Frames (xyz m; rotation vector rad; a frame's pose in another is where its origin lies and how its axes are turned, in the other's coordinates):
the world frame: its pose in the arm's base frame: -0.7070 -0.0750 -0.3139 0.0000 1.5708 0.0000
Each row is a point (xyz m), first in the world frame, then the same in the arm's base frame.
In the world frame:
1: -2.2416 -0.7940 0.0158
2: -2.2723 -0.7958 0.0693
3: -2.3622 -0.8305 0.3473
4: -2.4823 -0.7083 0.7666
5: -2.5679 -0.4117 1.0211
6: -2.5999 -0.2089 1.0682
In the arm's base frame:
1: -0.6912 -0.8690 1.9277
2: -0.6377 -0.8708 1.9584
3: -0.3597 -0.9055 2.0483
4: 0.0596 -0.7833 2.1684
5: 0.3141 -0.4867 2.2540
6: 0.3612 -0.2839 2.2860

